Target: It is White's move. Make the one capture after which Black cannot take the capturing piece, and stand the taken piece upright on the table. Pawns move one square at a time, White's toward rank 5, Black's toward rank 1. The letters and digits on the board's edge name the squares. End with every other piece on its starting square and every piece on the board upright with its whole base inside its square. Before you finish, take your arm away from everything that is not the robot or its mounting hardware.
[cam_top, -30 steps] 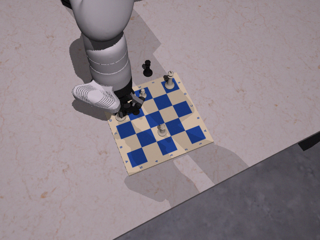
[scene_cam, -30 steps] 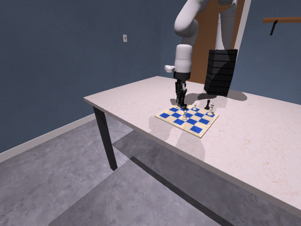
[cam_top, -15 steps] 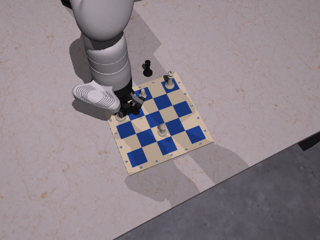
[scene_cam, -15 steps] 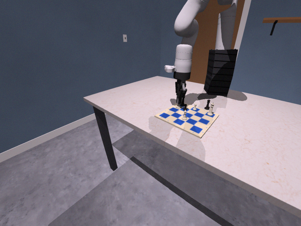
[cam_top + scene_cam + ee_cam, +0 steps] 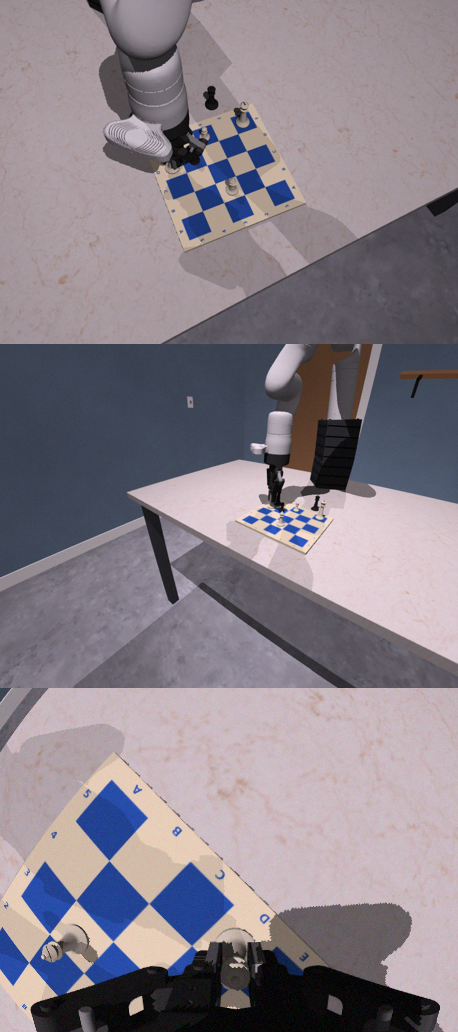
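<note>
Right now my hand is 4 cm past the tall black piece and 1 cm above it. The rest, counted from my hand: chessboard: 7 cm to the left, 4 cm below, 4 cm ahead; white pawn: 8 cm to the left, 3 cm below, 3 cm behind; black pawn: 4 cm to the left, 3 cm below.
</note>
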